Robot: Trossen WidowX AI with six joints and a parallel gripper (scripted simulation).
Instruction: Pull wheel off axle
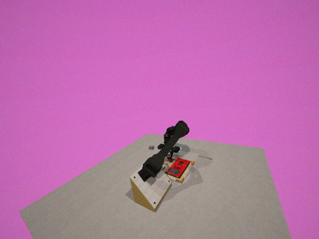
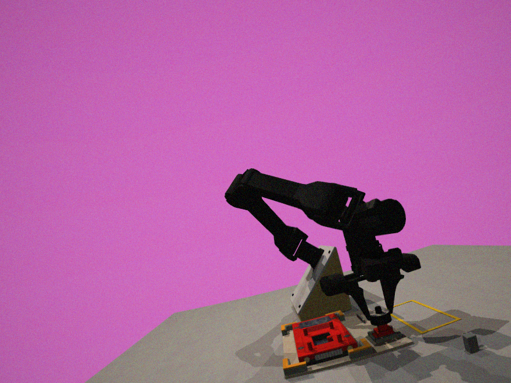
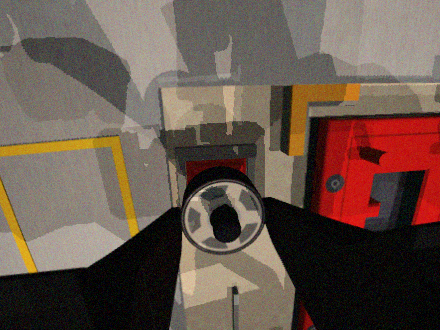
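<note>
Right now my gripper tip is right at the black wheel. The rest, counted from my gripper tip: thin grey bar 17 cm ahead, 26 cm to the right, 4 cm below.
</note>
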